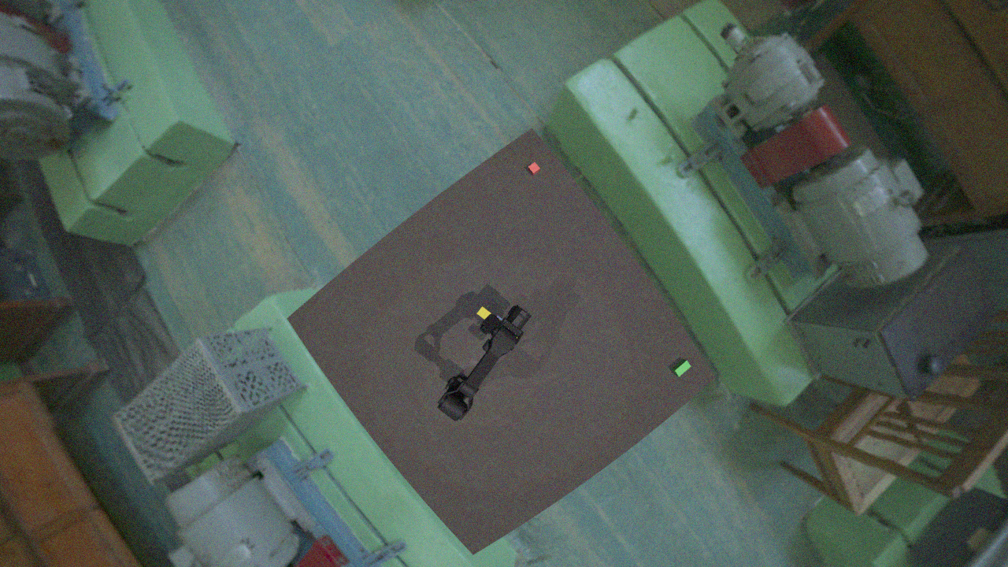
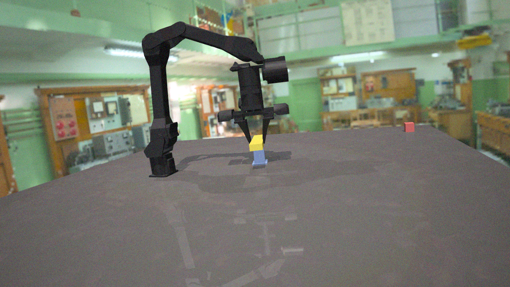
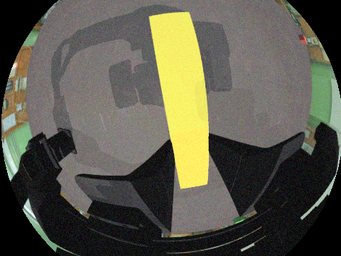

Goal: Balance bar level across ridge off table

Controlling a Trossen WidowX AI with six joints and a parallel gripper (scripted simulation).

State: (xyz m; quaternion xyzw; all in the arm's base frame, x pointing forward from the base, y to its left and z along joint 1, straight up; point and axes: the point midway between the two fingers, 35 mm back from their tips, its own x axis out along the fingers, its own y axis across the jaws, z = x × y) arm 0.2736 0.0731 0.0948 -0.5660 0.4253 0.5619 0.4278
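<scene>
Right now the bar is 30 mm to the left of my gripper tip and 10 mm behind it. Also, from my gripper tip: red cube (470 mm ahead, 430 mm to the left, 40 mm below); green block (570 mm to the right, 470 mm ahead, 40 mm below).
</scene>
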